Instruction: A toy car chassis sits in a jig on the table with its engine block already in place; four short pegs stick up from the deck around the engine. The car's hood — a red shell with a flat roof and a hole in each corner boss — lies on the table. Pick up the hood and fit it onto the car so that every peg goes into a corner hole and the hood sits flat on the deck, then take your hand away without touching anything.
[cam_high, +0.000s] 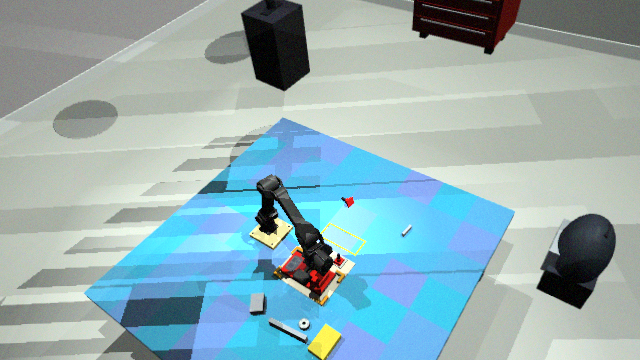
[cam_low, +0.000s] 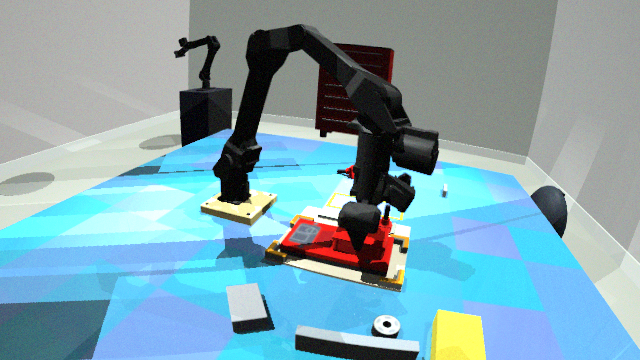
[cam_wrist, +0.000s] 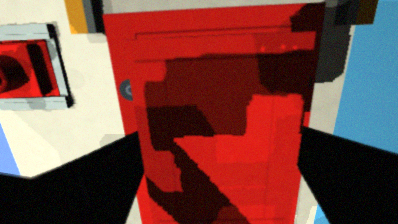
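The red hood lies 1 cm above my gripper tip. Round my gripper tip: engine block (1 cm below); black wheel (9 cm ahead, 17 cm to the right, 3 cm below); yellow block (19 cm ahead, 18 cm to the right, 2 cm below).
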